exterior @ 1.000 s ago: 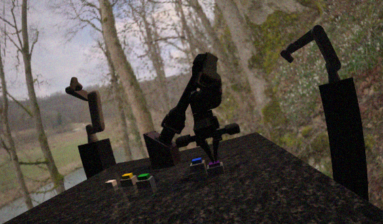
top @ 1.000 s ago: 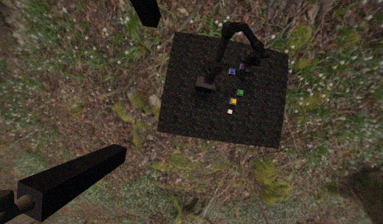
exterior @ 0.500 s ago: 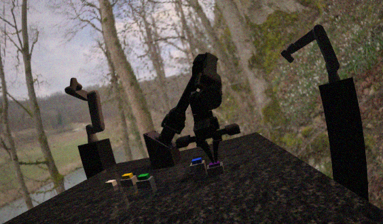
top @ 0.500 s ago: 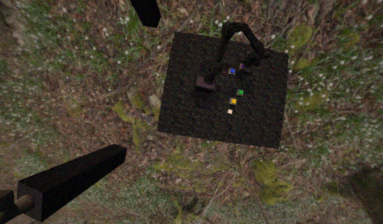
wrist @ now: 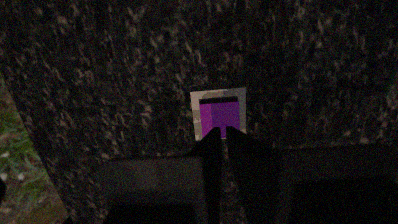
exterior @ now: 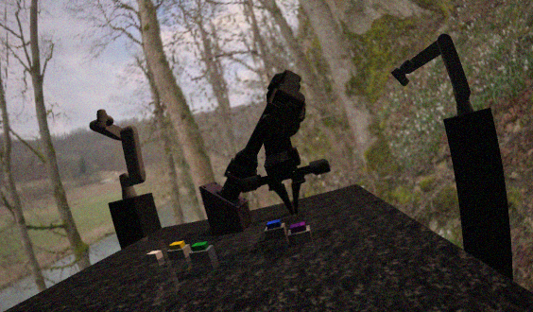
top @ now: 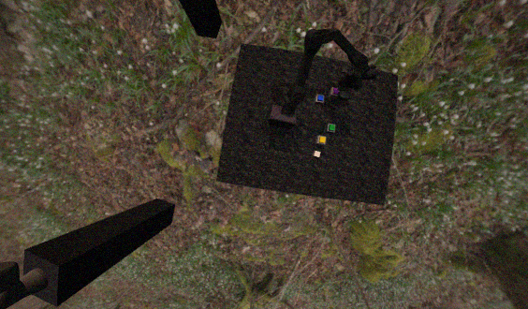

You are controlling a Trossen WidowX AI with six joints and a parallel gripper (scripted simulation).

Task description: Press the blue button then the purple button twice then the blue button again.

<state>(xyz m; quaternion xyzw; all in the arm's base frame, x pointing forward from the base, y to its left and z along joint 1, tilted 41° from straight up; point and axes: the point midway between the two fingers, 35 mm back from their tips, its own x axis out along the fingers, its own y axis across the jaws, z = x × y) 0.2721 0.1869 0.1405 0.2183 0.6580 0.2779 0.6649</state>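
My gripper tip is 3 cm above the purple button. Also, from my gripper tip: yellow button: 32 cm to the right, 3 cm below, 2 cm behind; then blue button: 9 cm behind, 7 cm to the right, 3 cm below; then green button: 23 cm to the right, 3 cm below, 2 cm ahead.
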